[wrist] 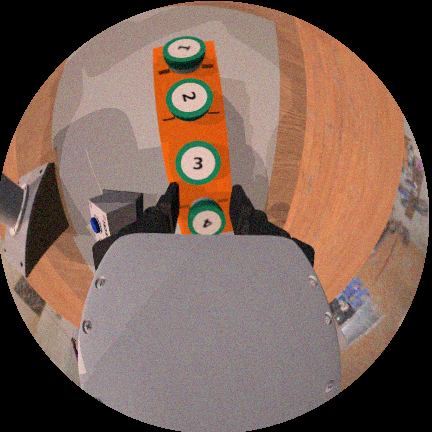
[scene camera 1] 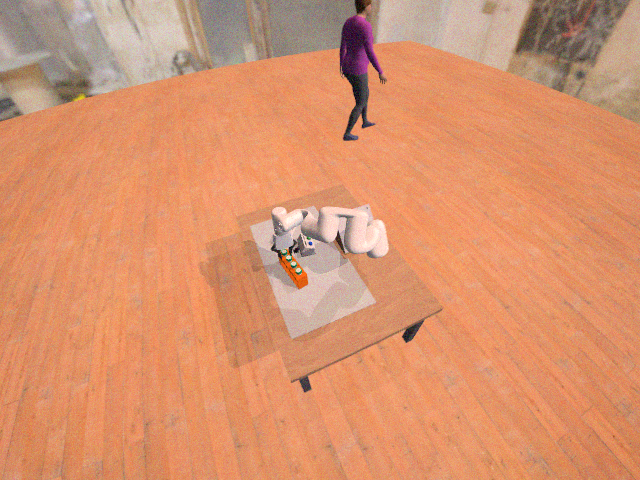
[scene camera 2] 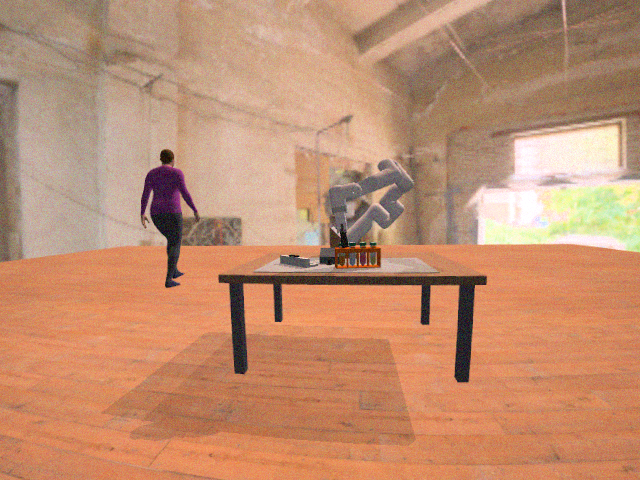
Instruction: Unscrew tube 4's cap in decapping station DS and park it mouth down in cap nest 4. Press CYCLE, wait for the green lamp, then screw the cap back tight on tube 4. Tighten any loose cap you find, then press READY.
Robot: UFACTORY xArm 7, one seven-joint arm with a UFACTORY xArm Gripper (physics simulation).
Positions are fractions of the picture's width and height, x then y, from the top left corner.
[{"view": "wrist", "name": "gripper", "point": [0.47, 0.45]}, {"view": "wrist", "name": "grey box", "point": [0.26, 0.48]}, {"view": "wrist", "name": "grey mat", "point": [0.24, 0.29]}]
